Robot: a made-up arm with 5 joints. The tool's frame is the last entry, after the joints.
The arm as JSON. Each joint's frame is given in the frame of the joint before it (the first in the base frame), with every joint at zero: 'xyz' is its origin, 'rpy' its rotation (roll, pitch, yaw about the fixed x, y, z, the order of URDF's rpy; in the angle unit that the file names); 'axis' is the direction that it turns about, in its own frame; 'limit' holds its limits. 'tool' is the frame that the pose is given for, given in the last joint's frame.
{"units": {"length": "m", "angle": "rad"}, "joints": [
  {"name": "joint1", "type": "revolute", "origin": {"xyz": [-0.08, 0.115, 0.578], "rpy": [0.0, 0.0, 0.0]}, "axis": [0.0, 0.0, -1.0], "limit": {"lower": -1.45, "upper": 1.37}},
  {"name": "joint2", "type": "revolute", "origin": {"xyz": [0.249, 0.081, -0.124], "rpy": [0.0, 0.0, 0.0]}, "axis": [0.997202, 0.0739, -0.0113], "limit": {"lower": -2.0, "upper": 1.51}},
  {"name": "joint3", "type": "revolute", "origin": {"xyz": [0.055, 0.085, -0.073], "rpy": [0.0, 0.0, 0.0]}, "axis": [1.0, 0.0, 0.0], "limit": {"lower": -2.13, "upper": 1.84}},
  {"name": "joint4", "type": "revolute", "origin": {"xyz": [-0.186, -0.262, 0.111], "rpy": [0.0, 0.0, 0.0]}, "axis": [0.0, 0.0, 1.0], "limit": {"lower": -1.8, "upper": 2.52}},
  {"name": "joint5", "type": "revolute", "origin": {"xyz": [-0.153, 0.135, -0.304], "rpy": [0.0, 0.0, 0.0]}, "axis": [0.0, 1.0, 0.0], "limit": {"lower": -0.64, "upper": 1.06}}
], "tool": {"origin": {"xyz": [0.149, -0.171, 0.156], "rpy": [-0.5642, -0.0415, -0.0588]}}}
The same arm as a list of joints. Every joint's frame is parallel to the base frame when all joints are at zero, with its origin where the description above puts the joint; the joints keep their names.
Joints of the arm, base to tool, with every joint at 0 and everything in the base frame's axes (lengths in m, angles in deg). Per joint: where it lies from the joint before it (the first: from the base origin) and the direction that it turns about. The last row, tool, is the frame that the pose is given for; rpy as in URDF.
joint1: axis -z origin -0.0800 0.1150 0.5780
joint2: axis 0.997202 0.0739 -0.0113 origin 0.2490 0.0810 -0.1240
joint3: axis +x origin 0.0550 0.0850 -0.0730
joint4: axis +z origin -0.1860 -0.2620 0.1110
joint5: axis +y origin -0.1530 0.1350 -0.3040
tool: origin 0.1490 -0.1710 0.1560 rpy -32.33 -2.38 -3.37
Joint limits (deg, base to tool): -83.08..78.50 -114.59..86.52 -122.04..105.42 -103.13..144.39 -36.67..60.73

